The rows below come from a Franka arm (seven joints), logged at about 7 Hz.
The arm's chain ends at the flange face. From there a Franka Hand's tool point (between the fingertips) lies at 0.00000 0.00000 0.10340 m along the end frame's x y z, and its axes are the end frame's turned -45 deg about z.
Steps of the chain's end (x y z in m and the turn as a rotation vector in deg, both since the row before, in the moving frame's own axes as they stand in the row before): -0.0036, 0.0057, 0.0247, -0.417, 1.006, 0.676; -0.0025, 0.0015, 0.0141, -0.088, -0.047, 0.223; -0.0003, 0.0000, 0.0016, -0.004, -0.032, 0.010
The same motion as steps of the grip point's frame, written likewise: -0.0058, 0.0033, 0.0247, -1.006, 0.416, 0.676; -0.0030, -0.0007, 0.0141, -0.029, -0.095, 0.223; -0.0003, -0.0002, 0.0016, 0.020, -0.025, 0.010
